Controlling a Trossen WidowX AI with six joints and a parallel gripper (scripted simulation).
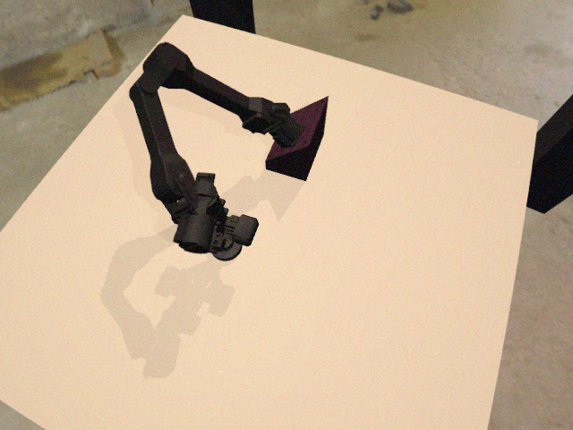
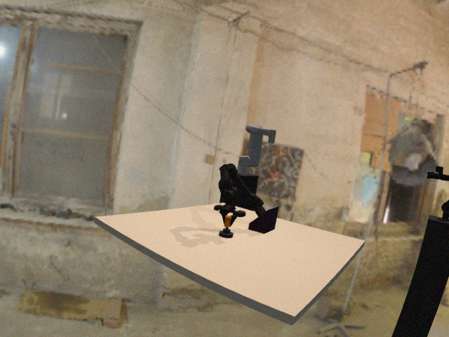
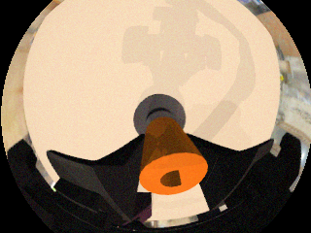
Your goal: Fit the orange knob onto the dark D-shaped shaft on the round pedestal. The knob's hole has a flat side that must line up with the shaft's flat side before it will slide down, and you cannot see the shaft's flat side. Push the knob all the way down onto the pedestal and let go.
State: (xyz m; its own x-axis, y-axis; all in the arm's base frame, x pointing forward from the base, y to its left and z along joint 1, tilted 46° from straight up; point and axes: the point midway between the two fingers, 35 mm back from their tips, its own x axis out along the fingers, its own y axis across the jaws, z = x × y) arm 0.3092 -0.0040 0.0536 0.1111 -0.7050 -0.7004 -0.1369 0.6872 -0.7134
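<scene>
My gripper tip is now 20 mm below the orange knob. The rest, counted from my gripper tip: round pedestal 40 mm below.
</scene>
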